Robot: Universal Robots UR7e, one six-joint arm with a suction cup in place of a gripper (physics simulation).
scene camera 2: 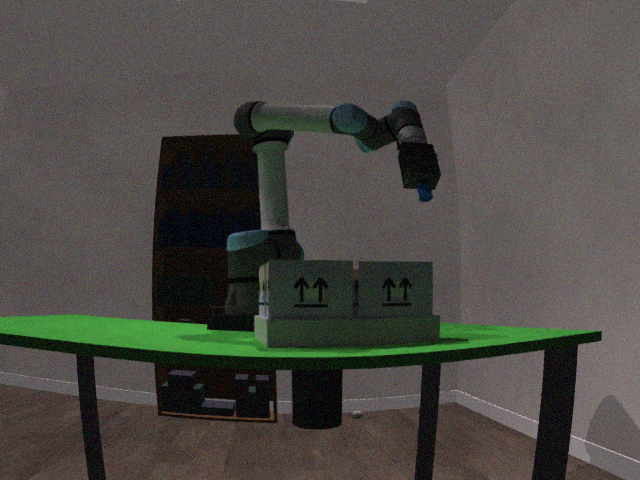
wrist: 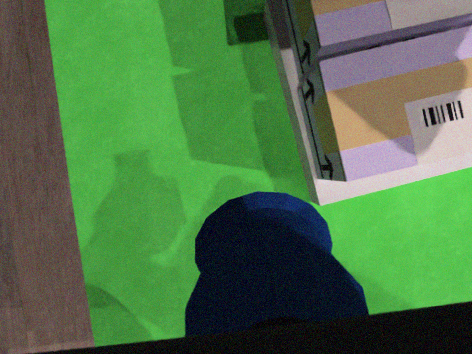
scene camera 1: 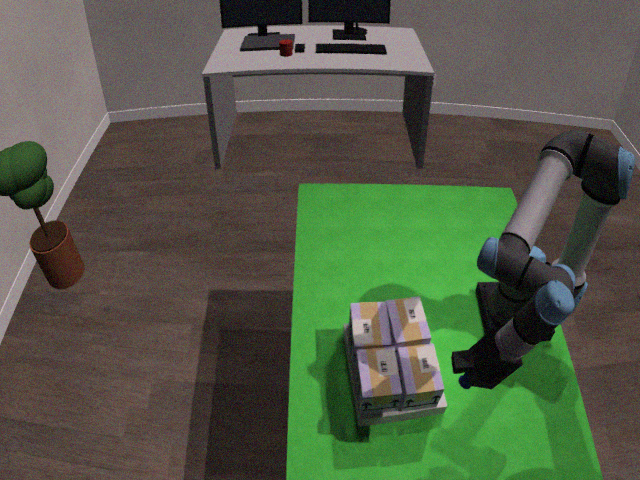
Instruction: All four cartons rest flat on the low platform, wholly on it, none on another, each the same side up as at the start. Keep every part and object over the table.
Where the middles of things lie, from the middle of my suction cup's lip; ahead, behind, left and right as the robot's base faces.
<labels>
The low platform (scene camera 2: 376,331) lies 90 mm ahead of my suction cup, 230 mm to the right of it and 310 mm below it.
</labels>
